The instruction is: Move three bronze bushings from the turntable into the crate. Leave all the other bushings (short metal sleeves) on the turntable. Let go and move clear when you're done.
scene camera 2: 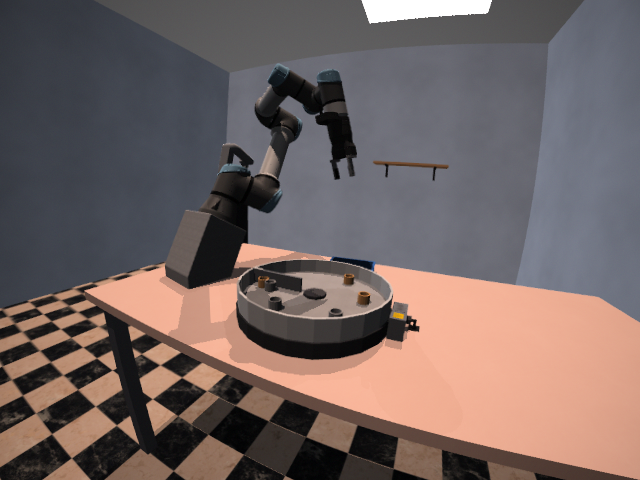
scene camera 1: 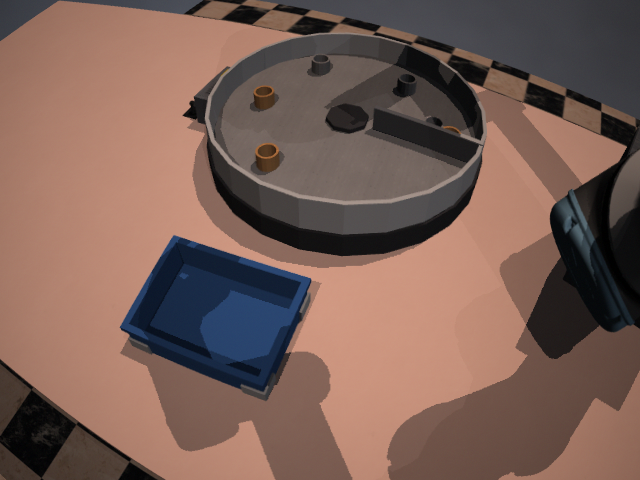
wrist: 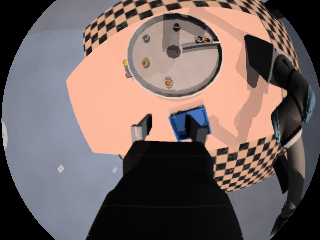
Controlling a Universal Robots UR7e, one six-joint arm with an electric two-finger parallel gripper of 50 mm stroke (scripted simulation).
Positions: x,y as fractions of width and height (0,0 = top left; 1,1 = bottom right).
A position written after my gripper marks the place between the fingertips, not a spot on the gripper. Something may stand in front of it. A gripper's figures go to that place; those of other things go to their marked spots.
Labels:
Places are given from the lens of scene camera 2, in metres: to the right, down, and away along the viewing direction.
my gripper (scene camera 2: 0.54,0.37): 0.08, -0.20, 0.81
grey turntable (scene camera 2: 0.50,0.61): 0.00, 0.14, 0.72

